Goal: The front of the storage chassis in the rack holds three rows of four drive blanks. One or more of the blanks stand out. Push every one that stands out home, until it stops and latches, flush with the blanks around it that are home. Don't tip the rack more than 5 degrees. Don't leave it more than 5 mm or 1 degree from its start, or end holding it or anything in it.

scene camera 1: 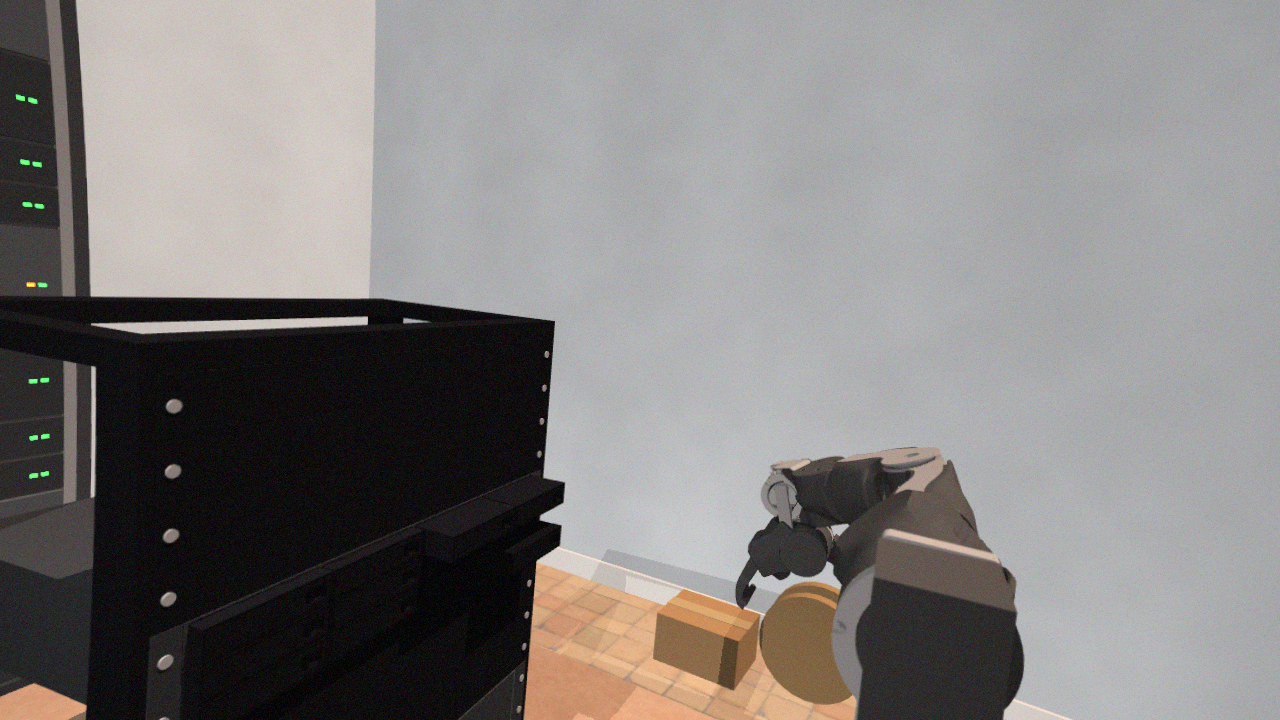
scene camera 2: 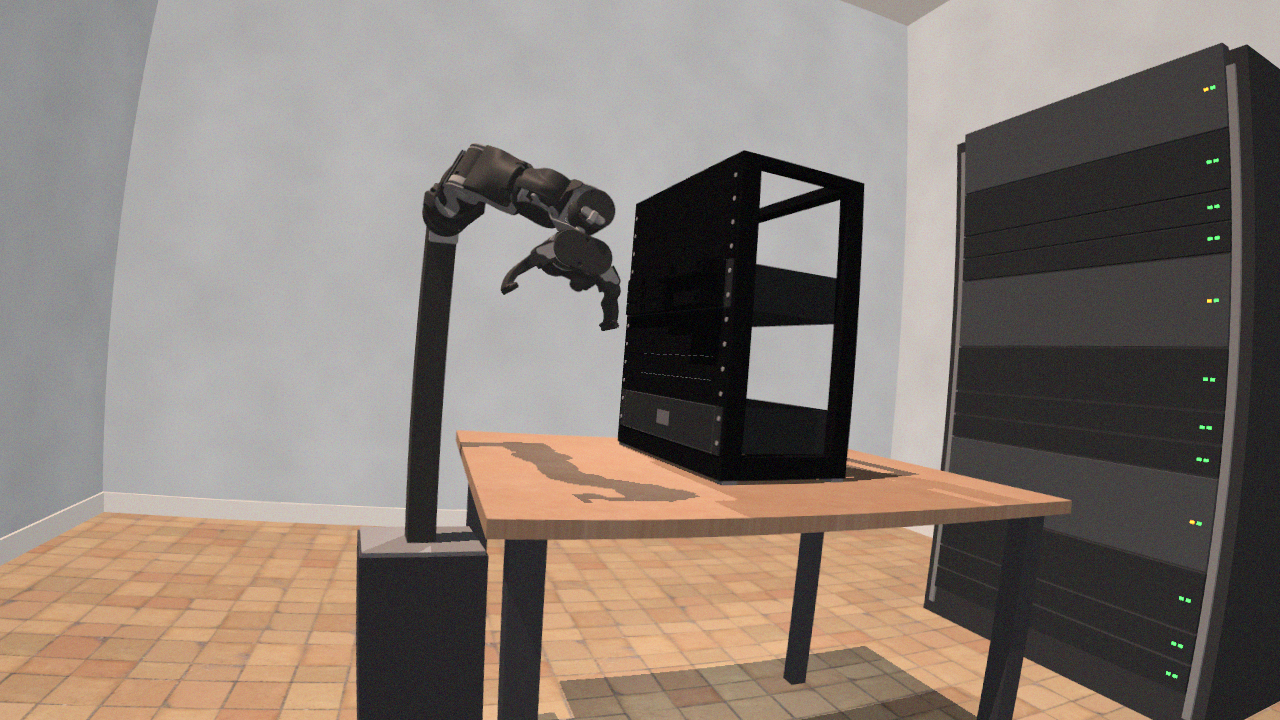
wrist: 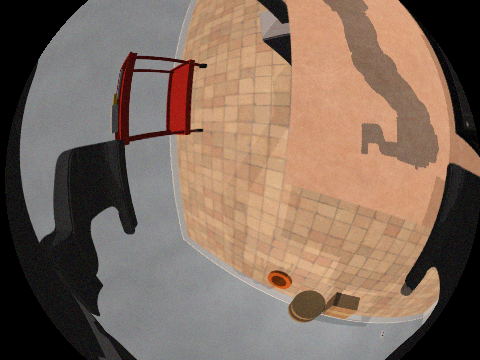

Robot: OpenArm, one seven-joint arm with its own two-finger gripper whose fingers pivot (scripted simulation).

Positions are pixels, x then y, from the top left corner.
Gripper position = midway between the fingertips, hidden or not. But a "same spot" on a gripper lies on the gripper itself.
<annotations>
My gripper shows in scene camera 1, in scene camera 2 and in the wrist view (255,218). The same spot on my gripper: (scene camera 1: 743,592) is (scene camera 2: 604,315).
</annotations>
